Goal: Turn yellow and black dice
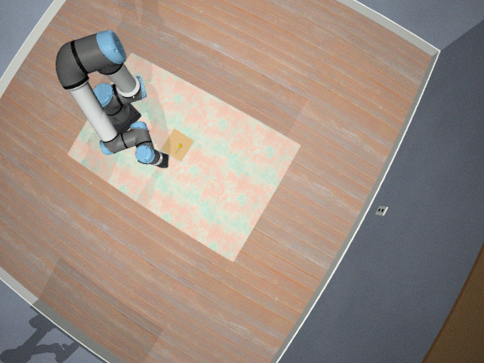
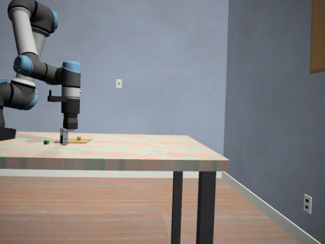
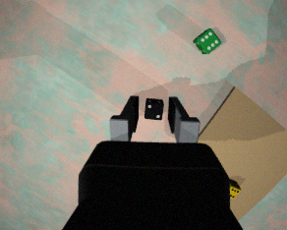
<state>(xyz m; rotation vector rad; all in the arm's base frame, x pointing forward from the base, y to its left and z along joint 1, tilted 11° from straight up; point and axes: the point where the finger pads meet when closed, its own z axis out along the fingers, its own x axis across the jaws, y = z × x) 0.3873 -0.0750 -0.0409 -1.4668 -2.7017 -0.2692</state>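
The black die lies 10 mm below my hand. Also, from my hand: yellow die: 30 mm ahead, 130 mm to the left, 10 mm below; then tan mat: 130 mm to the left, 20 mm below; then green die: 80 mm behind, 10 mm below.
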